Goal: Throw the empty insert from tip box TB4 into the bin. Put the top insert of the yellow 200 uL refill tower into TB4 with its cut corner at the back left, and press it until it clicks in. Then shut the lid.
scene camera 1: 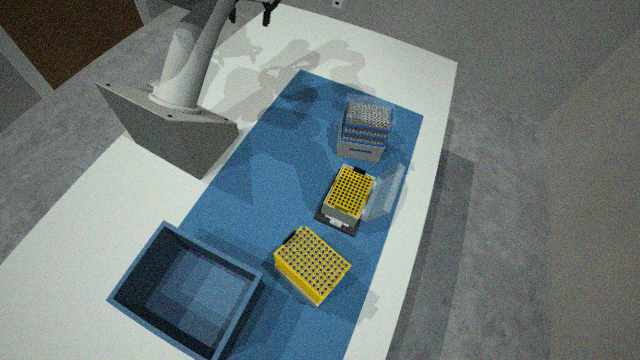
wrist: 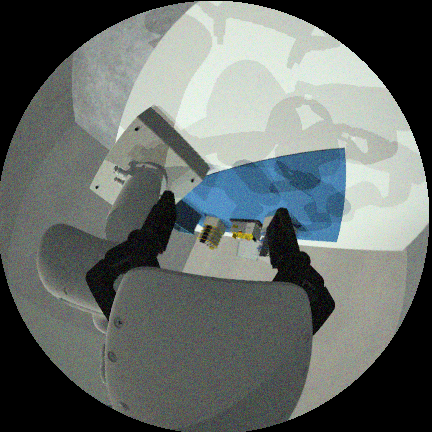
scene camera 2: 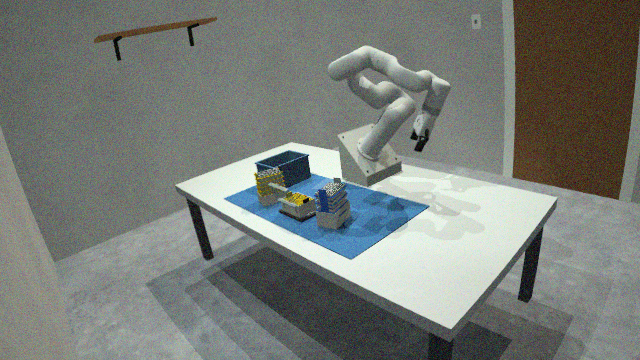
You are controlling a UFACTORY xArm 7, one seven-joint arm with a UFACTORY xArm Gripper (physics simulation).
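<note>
Tip box TB4 [scene camera 1: 342,214] [scene camera 2: 297,209] [wrist: 254,227] stands on a dark base in the middle of the blue mat. A yellow insert [scene camera 1: 349,191] with open, dark holes sits in it, and its clear lid [scene camera 1: 385,195] stands open on the right side in scene camera 1. The yellow refill tower [scene camera 1: 312,265] [scene camera 2: 269,185] [wrist: 212,232] stands beside it, turned at an angle, with tips in its top insert. The bin [scene camera 1: 252,287] [scene camera 2: 298,170] is a blue open box without contents in view. My gripper [scene camera 1: 249,18] [scene camera 2: 419,141] [wrist: 224,210] is open and empty, high above the table beyond the arm's base, far from these things.
A grey and blue tip tower [scene camera 1: 362,145] [scene camera 2: 334,207] stands on the blue mat [scene camera 1: 280,150] [scene camera 2: 370,235] [wrist: 320,200], on the other side of TB4 from the yellow tower. The arm's slanted base block [scene camera 1: 165,135] [scene camera 2: 372,170] [wrist: 175,145] stands beside the mat.
</note>
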